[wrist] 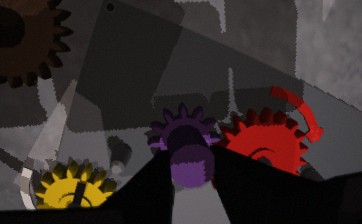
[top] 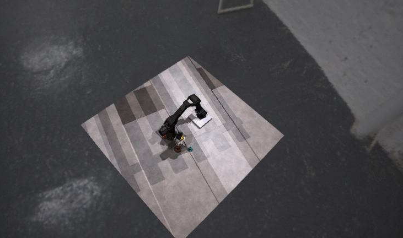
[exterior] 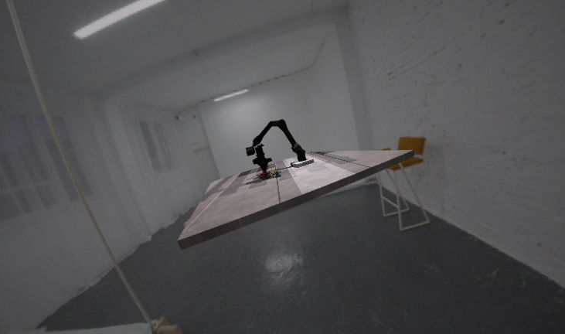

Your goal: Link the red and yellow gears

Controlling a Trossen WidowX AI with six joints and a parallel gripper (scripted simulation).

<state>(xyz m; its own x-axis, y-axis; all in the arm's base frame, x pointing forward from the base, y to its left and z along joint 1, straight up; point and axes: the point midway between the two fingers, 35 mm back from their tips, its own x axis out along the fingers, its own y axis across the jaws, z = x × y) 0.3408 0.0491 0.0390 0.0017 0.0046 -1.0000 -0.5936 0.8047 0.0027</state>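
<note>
My gripper tip is 1 cm above the purple gear. Round my gripper tip: red gear (1 cm ahead, 5 cm to the right, 2 cm below); then red arrow (5 cm ahead, 6 cm to the right, 3 cm below); then grey board (2 cm behind, 4 cm to the right, 3 cm below).
</note>
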